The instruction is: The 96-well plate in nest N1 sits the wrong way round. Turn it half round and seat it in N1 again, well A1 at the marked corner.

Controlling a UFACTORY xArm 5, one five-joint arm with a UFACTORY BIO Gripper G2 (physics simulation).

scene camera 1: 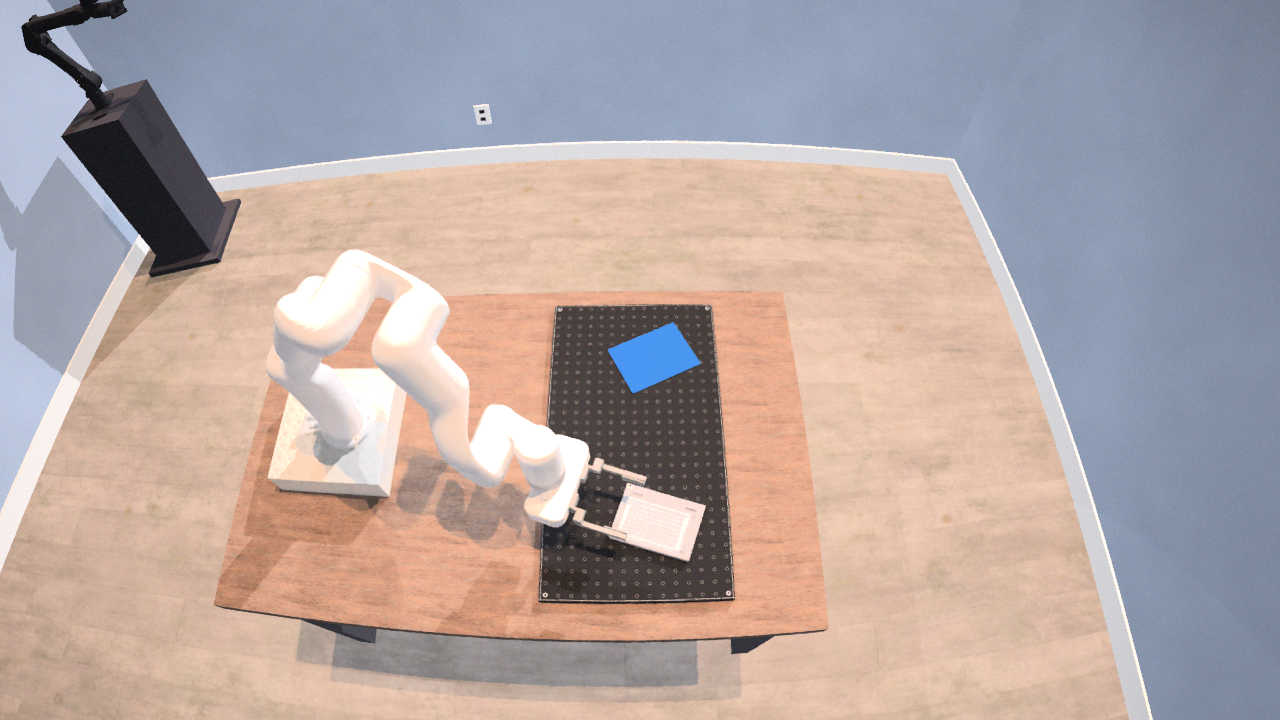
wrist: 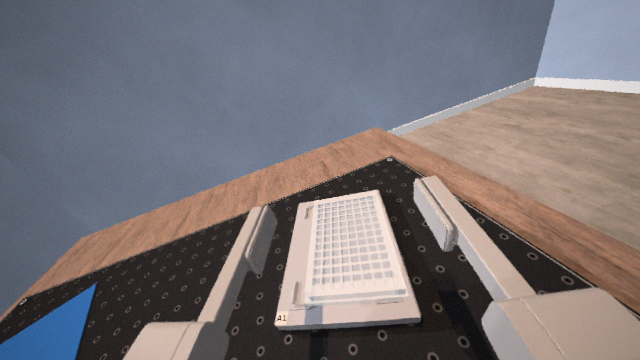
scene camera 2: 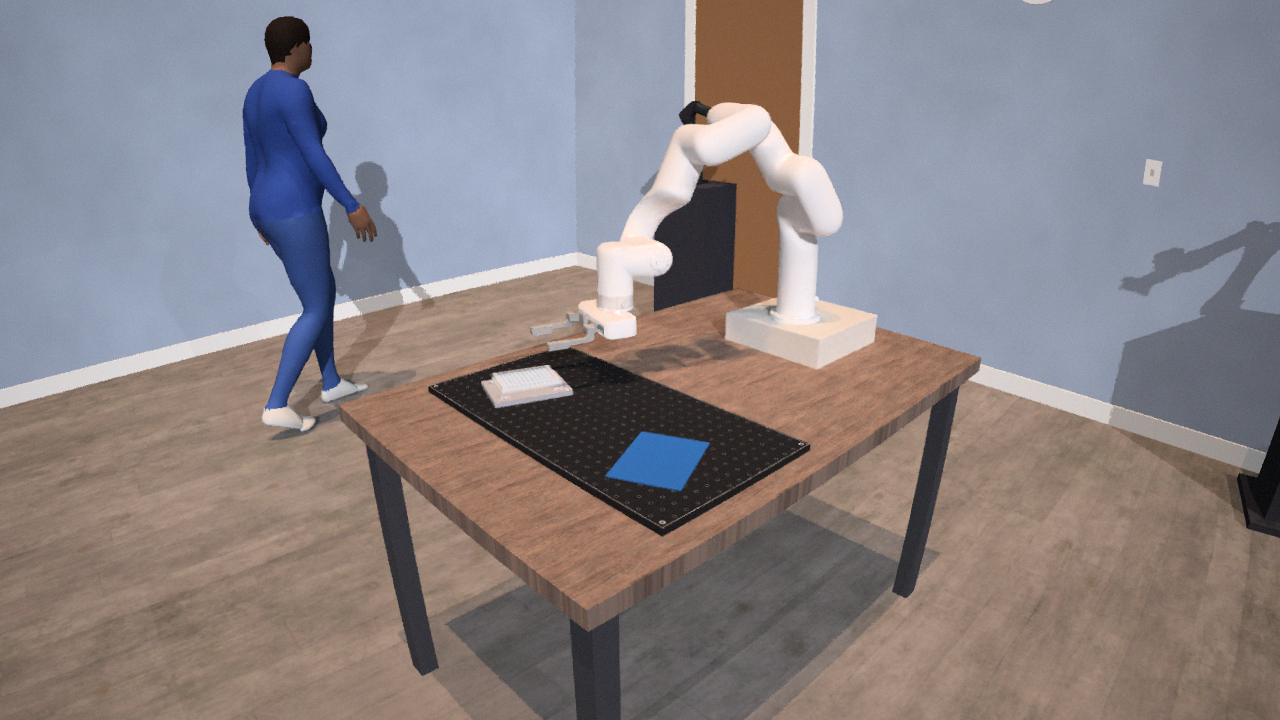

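The white 96-well plate (scene camera 1: 657,522) (scene camera 2: 528,379) (wrist: 352,240) lies in the pale nest N1 (scene camera 1: 696,530) (scene camera 2: 529,399) (wrist: 362,319) on the black perforated board. The nest's marked corner, with the A1 label (wrist: 281,318), shows at its near left in the wrist view. The plate's own A1 well cannot be made out, and I cannot tell whether the plate is fully down. My gripper (scene camera 1: 634,508) (scene camera 2: 540,338) (wrist: 350,227) is open and empty, above the board on the robot-base side of the nest, higher than the plate. Its fingers point towards the plate without touching it.
A flat blue sheet (scene camera 1: 654,358) (scene camera 2: 659,461) (wrist: 57,327) lies towards the other end of the black board (scene camera 1: 626,429) (scene camera 2: 581,429). The wooden table (scene camera 1: 760,385) (scene camera 2: 483,492) carries the board. A person (scene camera 2: 290,170) stands beyond the table.
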